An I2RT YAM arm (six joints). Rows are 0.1 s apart.
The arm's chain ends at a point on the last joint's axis. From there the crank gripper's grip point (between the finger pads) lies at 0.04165 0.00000 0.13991 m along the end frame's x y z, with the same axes.
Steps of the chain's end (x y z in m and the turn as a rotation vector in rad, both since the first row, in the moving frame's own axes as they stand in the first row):
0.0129, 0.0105, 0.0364, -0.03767, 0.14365, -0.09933
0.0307, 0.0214, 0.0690, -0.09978, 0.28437, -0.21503
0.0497, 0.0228, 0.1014, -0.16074, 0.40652, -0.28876
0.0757, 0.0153, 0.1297, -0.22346, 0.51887, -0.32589
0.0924, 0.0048, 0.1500, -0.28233, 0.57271, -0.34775
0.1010, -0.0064, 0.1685, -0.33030, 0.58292, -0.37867
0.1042, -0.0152, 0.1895, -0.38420, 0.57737, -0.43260
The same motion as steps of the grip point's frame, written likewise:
0.0325, 0.0105, 0.0290, -0.03767, 0.14365, -0.09933
0.0685, 0.0215, 0.0516, -0.09978, 0.28437, -0.21503
0.1021, 0.0234, 0.0731, -0.16074, 0.40652, -0.28876
0.1406, 0.0180, 0.0895, -0.22346, 0.51887, -0.32589
0.1633, 0.0111, 0.1029, -0.28233, 0.57271, -0.34775
0.1735, 0.0026, 0.1191, -0.33030, 0.58292, -0.37867
0.1770, -0.0042, 0.1395, -0.38420, 0.57737, -0.43260

